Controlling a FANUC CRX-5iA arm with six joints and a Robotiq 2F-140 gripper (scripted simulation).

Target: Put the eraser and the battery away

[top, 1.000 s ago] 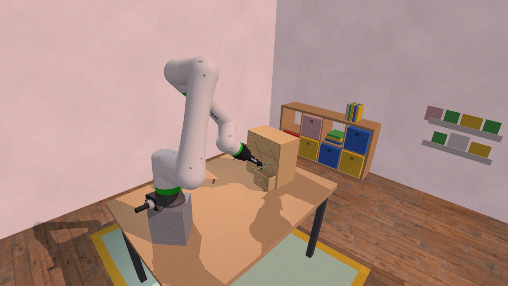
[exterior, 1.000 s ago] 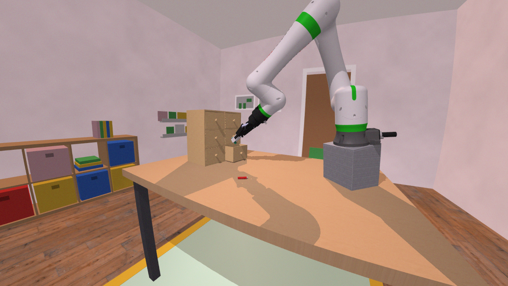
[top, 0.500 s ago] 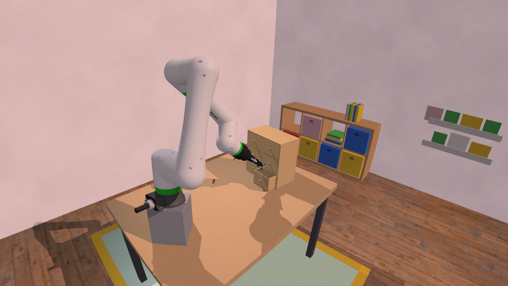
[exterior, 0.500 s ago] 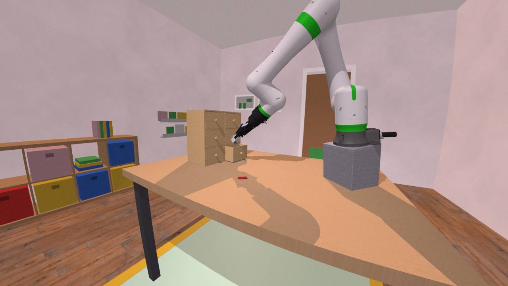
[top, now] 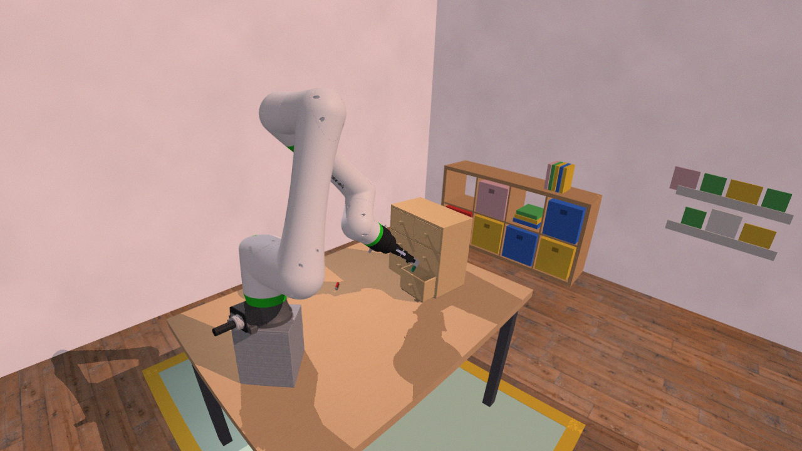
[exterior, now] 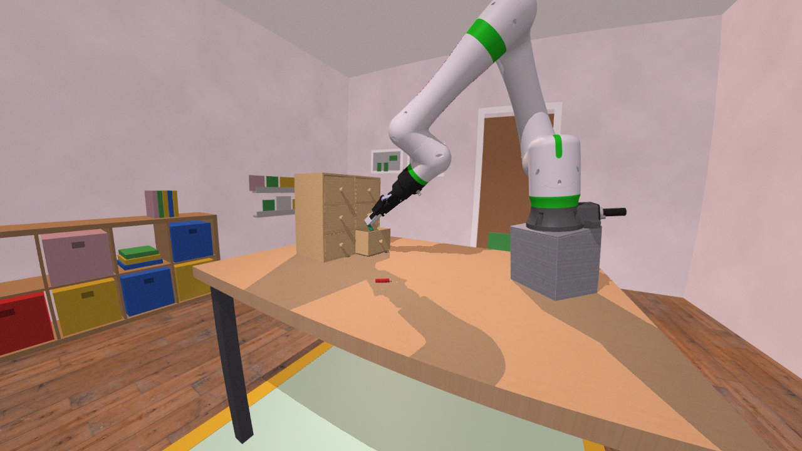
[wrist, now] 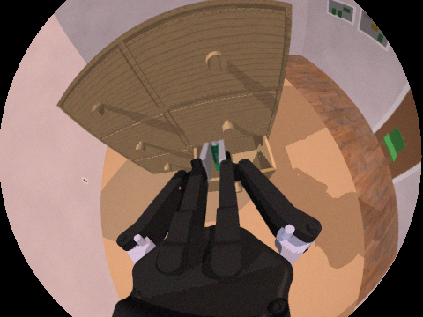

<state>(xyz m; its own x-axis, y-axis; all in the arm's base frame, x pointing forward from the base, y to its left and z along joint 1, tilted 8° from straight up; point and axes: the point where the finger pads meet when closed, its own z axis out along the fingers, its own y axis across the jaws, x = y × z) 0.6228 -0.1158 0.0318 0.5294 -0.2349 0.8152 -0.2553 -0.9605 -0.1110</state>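
The green AA battery is 2 cm ahead of my hand, 1 cm to the right of it and 4 cm below it. From my hand the other things lie so: eraser 16 cm ahead, 3 cm to the right, 7 cm above; then red object 17 cm behind, 26 cm to the left, 15 cm below.
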